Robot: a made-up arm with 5 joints.
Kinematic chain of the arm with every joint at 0, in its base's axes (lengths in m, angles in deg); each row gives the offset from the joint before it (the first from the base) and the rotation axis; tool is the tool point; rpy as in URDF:
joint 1: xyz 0.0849 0 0.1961 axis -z
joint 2: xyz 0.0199 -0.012 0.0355 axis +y
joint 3: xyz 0.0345 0 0.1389 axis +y
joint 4: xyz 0.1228 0 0.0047 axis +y
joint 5: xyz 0.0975 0.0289 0 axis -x
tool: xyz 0 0 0 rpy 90 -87.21 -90
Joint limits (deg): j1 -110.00..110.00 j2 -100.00..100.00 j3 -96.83..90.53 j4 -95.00..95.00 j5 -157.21..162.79
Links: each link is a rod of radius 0.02 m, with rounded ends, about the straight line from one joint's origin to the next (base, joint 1, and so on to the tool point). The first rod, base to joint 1, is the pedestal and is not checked.
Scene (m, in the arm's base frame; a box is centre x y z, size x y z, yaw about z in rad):
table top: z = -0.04
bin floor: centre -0 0.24 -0.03 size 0.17 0.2 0.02 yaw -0.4
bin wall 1: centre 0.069 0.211 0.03 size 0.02 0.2 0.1 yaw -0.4
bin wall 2: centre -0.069 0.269 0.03 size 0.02 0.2 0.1 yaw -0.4
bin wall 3: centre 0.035 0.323 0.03 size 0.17 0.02 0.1 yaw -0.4
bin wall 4: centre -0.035 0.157 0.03 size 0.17 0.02 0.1 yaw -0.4
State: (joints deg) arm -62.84 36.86 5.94 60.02 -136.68
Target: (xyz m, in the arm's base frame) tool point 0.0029 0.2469 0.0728
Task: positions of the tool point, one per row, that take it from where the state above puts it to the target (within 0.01 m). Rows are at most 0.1 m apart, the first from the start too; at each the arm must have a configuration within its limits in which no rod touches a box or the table.
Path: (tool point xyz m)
1: 0.1192 0.2199 0.1487
2: 0.0650 0.2408 0.1522
3: 0.0029 0.2469 0.1576
4: 0.0019 0.2509 0.1158
5: 0.0029 0.2469 0.0728

